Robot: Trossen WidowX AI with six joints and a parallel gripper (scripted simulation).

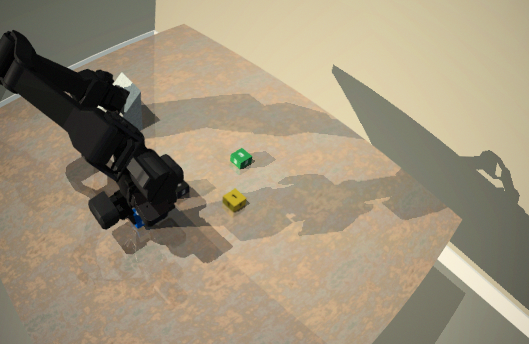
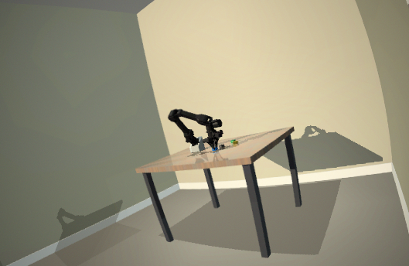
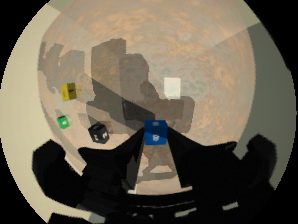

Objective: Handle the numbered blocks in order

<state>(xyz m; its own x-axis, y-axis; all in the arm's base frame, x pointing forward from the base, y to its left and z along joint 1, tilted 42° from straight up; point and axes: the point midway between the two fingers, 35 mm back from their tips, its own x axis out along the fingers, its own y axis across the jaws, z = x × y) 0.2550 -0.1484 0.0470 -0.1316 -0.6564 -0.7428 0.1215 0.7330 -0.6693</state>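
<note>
The blue block lies right at my gripper tip. From my gripper tip the other things lie so: yellow block: 10 cm ahead, 17 cm to the left; then green block: 3 cm ahead, 26 cm to the left; then black block: 11 cm to the left.
</note>
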